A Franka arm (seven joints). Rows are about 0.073 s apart.
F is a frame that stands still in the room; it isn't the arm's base.
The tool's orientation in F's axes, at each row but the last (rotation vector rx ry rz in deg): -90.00 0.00 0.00; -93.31 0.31 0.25; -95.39 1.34 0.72; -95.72 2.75 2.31; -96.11 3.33 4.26; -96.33 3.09 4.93; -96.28 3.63 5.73; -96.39 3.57 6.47; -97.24 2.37 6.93; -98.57 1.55 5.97; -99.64 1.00 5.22
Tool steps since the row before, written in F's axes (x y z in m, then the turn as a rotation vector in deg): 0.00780 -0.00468 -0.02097 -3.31 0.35 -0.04; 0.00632 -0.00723 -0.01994 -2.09 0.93 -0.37; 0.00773 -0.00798 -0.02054 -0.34 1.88 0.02; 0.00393 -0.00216 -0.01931 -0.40 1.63 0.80; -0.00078 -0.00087 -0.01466 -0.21 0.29 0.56; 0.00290 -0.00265 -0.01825 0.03 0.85 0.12; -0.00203 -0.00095 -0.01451 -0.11 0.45 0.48; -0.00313 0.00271 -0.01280 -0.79 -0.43 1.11; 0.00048 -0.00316 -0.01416 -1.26 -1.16 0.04; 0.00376 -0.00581 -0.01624 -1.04 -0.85 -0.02; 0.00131 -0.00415 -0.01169 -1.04 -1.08 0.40
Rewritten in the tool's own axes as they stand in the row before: 0.00780 0.02097 -0.00468 -3.31 0.04 0.35; 0.00645 0.02028 -0.00606 -2.09 0.33 0.95; 0.00825 0.02102 -0.00597 -0.36 -0.19 1.87; 0.00500 0.01918 -0.00021 -0.46 -0.94 1.54; 0.00044 0.01468 0.00071 -0.25 -0.57 0.23; 0.00446 0.01811 -0.00069 0.03 -0.22 0.83; -0.00054 0.01466 0.00070 -0.15 -0.51 0.40; -0.00162 0.01267 0.00423 -0.92 -0.96 -0.52; 0.00182 0.01434 -0.00139 -1.31 0.23 -1.08; 0.00488 0.01659 -0.00353 -1.07 0.23 -0.78; 0.00197 0.01212 -0.00220 -1.11 -0.14 -1.08
